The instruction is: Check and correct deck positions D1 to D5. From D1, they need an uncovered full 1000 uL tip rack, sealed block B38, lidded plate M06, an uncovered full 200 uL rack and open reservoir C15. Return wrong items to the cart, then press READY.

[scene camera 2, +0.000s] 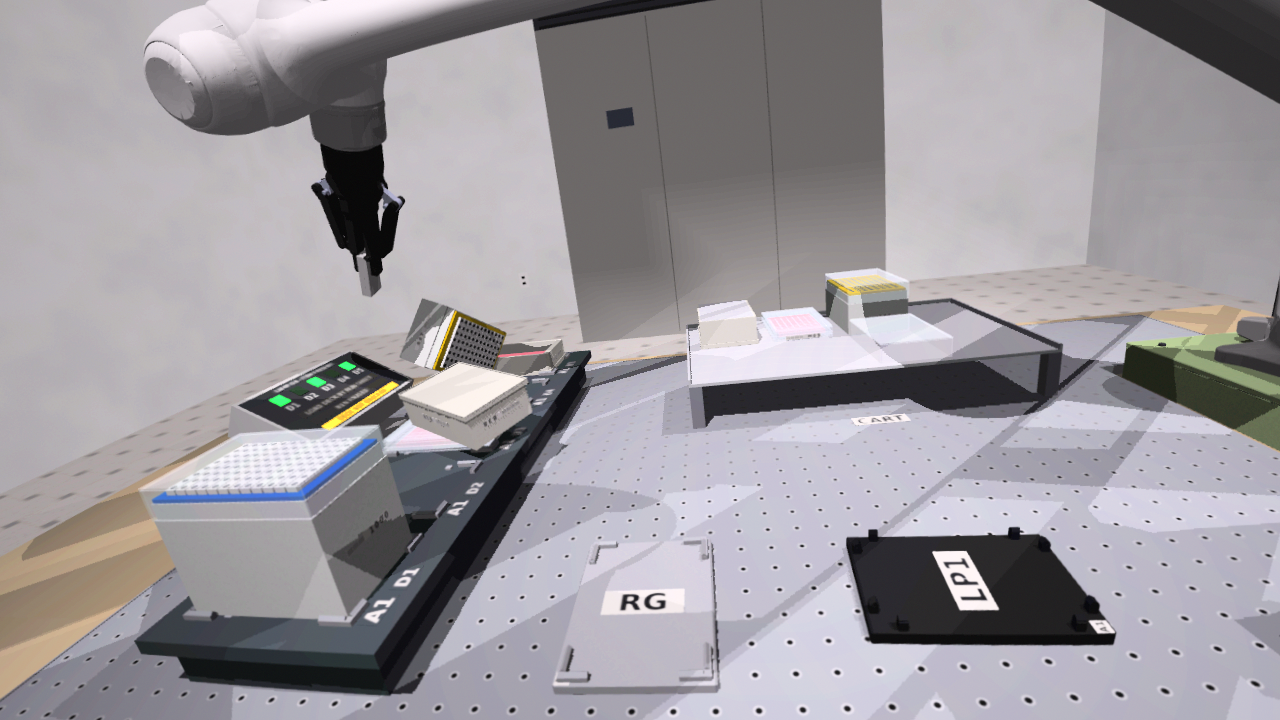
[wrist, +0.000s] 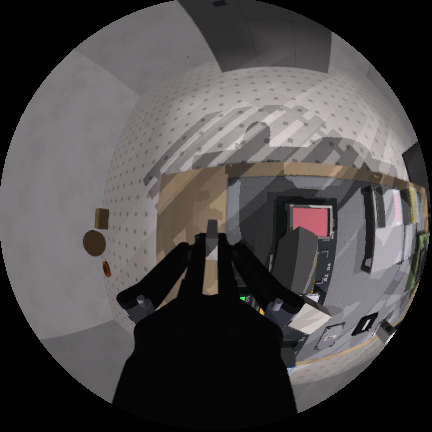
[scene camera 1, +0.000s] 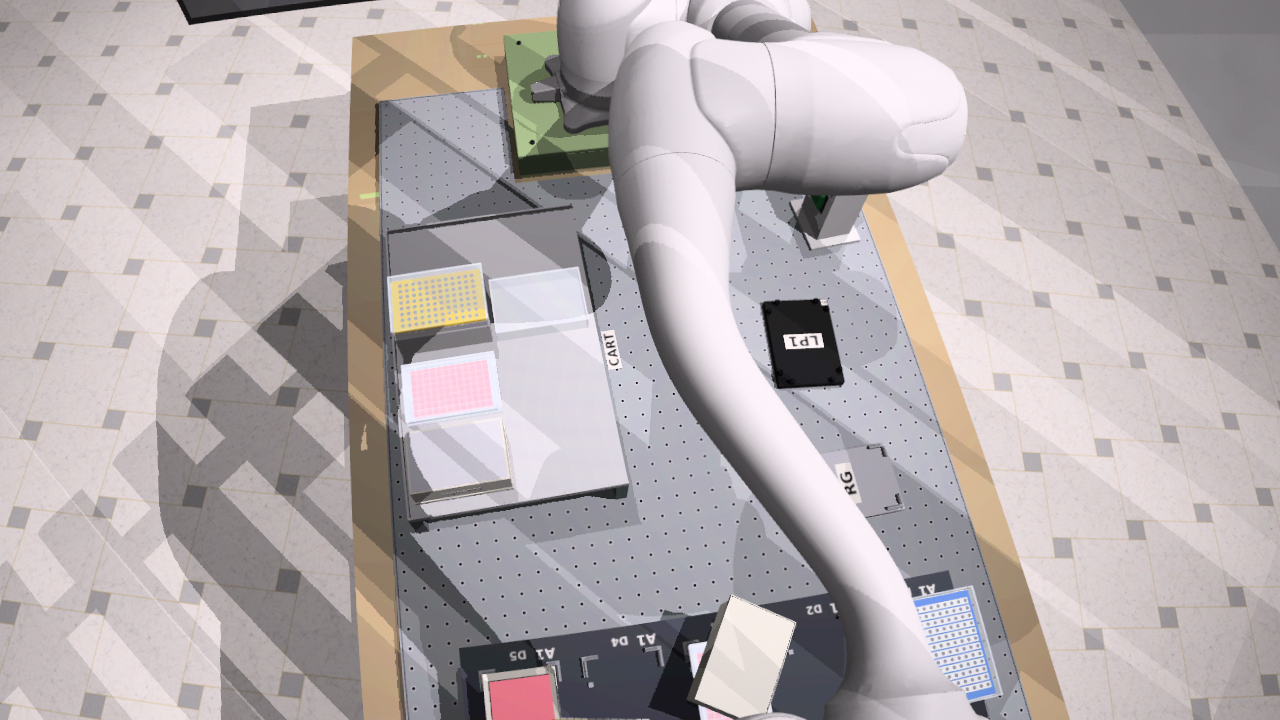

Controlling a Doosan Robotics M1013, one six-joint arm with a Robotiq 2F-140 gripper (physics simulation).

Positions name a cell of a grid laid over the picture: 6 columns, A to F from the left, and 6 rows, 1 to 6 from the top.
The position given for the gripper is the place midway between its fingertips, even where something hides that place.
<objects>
gripper: scene camera 2 B3; wrist C4; not seen in scene camera 1 (out of frame)
</objects>
